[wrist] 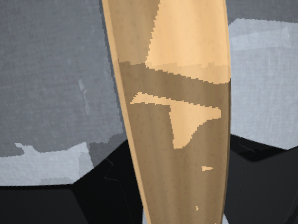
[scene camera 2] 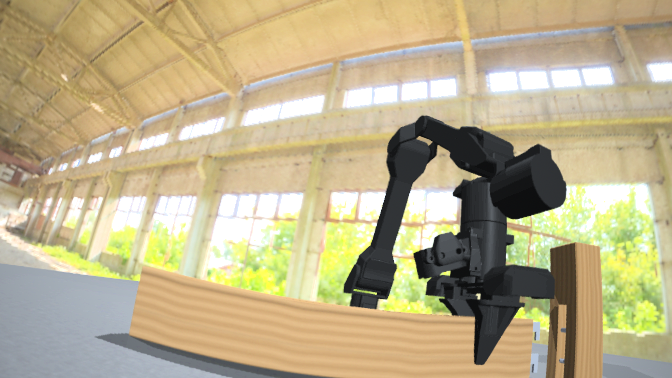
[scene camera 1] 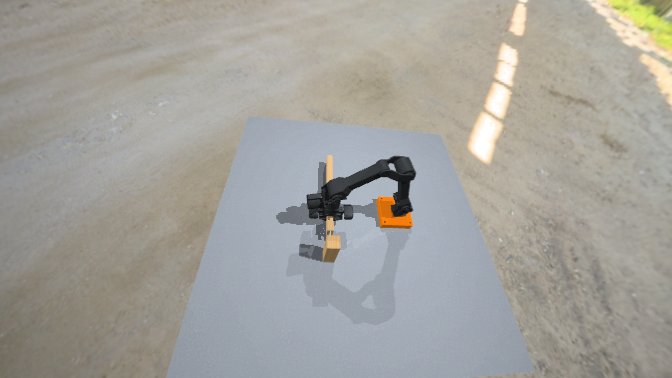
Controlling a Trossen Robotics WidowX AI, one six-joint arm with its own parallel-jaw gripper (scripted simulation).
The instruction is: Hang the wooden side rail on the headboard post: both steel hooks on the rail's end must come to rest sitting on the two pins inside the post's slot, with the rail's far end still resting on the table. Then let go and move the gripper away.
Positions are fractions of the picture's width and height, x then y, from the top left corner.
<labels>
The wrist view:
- my gripper: 0.56,0.60
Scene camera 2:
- my gripper: 0.70,0.96
</labels>
